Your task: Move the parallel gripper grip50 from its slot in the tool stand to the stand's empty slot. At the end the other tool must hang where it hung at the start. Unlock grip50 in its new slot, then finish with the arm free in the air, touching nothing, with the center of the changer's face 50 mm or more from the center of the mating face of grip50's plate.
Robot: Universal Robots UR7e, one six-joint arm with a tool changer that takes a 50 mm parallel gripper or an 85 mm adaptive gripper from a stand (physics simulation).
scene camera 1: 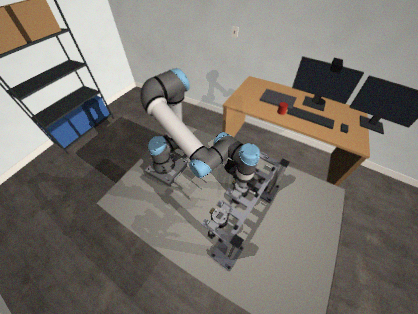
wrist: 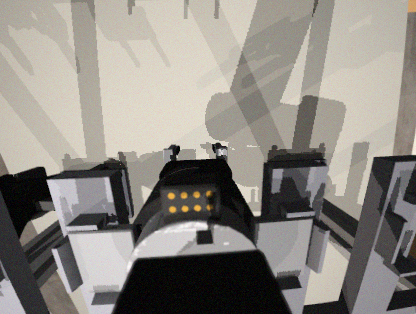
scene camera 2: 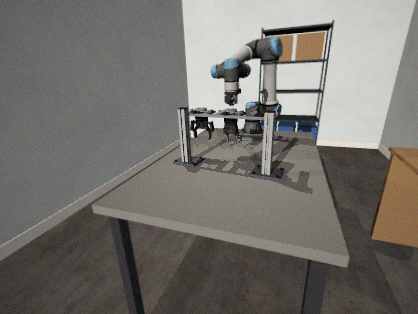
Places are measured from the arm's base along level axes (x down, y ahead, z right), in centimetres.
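Pixels of known places: arm's base, link origin: (scene camera 1: 164, 164) (scene camera 2: 252, 131).
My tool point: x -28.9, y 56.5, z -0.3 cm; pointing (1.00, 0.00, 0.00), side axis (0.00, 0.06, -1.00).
Observation:
Ahead of a thing's pixels: the offset from my tool point to its top centre. "pt": to the spot under its first point.
The tool stand (scene camera 1: 220, 258) (scene camera 2: 268, 145) (wrist: 361, 265) holds both tools. The parallel gripper grip50 @(pt dy -1.8, dx +20.8, dz -2.4 cm) (scene camera 2: 232, 140) (wrist: 196, 151) hangs in the middle slot, fingers down and apart, with nothing between them. Its round pale plate @(pt dy +1.1, dx +2.9, dz +2.5 cm) (scene camera 1: 241, 189) (wrist: 167, 243) sits between the slot's two arms; gold contacts @(dy -3.5, dx +3.2, dz +0.1 cm) (wrist: 190, 202) show on its side. The arm's bare changer (scene camera 2: 231, 97) points down just above that plate, with a small gap in scene camera 2. The 85 mm adaptive gripper (scene camera 1: 218, 217) (scene camera 2: 202, 131) hangs in the neighbouring end slot. The empty slot is at the desk-side end.
The stand's slot arms rise close on both sides of the changer. The desk (scene camera 1: 240, 95) (scene camera 2: 400, 200) carries two monitors (scene camera 1: 327, 80) (scene camera 1: 387, 100), a keyboard and a red cup (scene camera 1: 283, 108). A shelf rack (scene camera 1: 52, 109) stands behind the arm's base (scene camera 1: 162, 159).

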